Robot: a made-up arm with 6 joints. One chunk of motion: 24 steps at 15 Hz.
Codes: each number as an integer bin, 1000 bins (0 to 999) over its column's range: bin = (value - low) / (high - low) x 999, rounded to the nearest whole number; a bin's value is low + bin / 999 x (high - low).
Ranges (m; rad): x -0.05..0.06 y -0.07..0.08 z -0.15..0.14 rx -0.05..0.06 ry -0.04..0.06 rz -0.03..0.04
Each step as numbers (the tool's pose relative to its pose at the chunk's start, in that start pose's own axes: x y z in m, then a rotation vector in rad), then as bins.
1 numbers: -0.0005 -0.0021 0.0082 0.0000 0.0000 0.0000
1 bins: 450 452 545 454 400 428
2 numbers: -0.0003 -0.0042 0.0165 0.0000 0.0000 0.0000
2 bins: 451 438 574 454 400 428
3 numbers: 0.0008 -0.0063 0.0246 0.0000 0.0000 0.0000
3 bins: 461 424 601 454 400 428
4 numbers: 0.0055 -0.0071 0.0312 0.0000 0.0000 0.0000
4 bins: 504 419 624 454 400 428
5 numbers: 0.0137 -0.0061 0.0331 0.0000 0.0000 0.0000
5 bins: 579 426 631 454 400 428
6 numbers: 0.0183 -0.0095 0.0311 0.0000 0.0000 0.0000
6 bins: 620 403 624 454 400 428
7 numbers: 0.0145 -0.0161 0.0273 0.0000 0.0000 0.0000
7 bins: 586 359 611 454 400 428
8 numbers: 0.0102 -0.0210 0.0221 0.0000 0.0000 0.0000
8 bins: 547 326 593 454 400 428
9 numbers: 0.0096 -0.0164 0.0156 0.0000 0.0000 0.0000
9 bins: 541 357 570 454 400 428
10 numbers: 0.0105 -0.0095 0.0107 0.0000 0.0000 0.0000
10 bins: 549 403 554 454 400 428
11 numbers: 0.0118 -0.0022 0.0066 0.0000 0.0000 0.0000
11 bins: 561 452 539 454 400 428
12 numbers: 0.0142 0.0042 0.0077 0.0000 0.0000 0.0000
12 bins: 583 494 543 454 400 428
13 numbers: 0.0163 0.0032 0.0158 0.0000 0.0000 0.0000
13 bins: 602 488 571 454 400 428
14 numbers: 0.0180 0.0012 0.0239 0.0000 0.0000 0.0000
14 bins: 618 474 599 454 400 428
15 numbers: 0.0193 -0.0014 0.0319 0.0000 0.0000 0.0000
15 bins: 629 457 627 454 400 428
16 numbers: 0.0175 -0.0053 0.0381 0.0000 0.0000 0.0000
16 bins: 613 431 648 454 400 428
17 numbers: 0.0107 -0.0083 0.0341 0.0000 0.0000 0.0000
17 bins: 551 411 634 454 400 428
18 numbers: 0.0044 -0.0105 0.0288 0.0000 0.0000 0.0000
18 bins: 494 396 616 454 400 428
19 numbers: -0.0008 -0.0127 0.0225 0.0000 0.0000 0.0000
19 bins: 447 382 594 454 400 428
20 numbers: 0.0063 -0.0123 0.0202 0.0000 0.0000 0.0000
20 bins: 511 384 586 454 400 428
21 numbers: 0.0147 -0.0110 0.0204 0.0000 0.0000 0.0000
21 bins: 588 393 587 454 400 428
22 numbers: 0.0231 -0.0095 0.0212 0.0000 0.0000 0.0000
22 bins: 664 403 590 454 400 428
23 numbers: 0.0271 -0.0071 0.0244 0.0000 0.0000 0.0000
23 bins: 700 419 601 454 400 428
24 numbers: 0.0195 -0.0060 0.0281 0.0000 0.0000 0.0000
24 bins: 631 426 614 454 400 428
